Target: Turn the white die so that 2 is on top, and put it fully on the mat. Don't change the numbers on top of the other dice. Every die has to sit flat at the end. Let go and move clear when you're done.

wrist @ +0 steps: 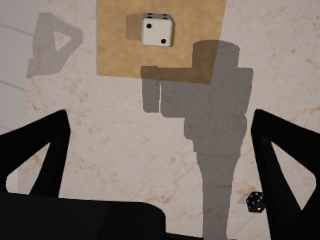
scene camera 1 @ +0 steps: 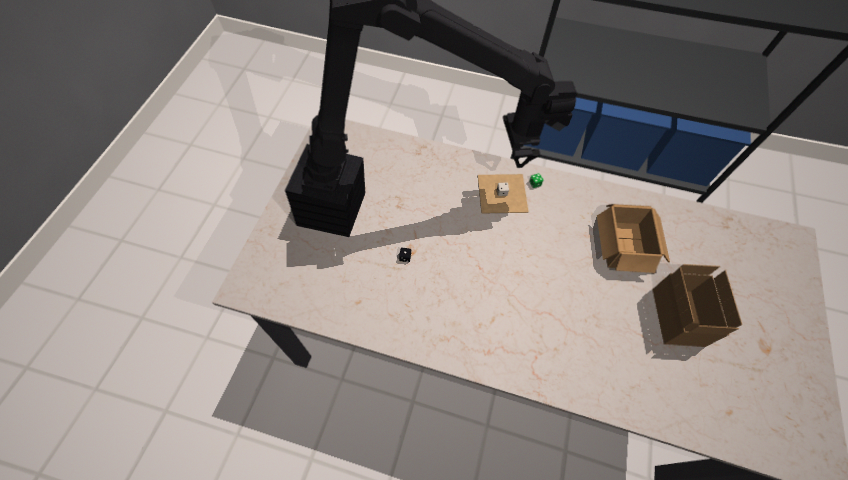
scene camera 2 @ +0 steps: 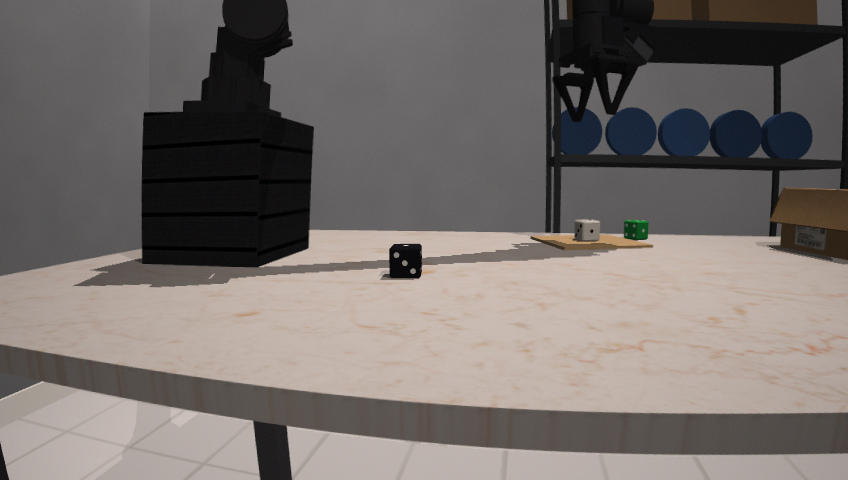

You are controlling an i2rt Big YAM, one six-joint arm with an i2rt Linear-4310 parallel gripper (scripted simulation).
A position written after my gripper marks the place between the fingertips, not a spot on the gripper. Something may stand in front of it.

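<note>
My gripper (scene camera 2: 592,118), also (wrist: 160,119) and (scene camera 1: 515,153). Mat (scene camera 1: 515,202), also (scene camera 2: 567,242).
</note>
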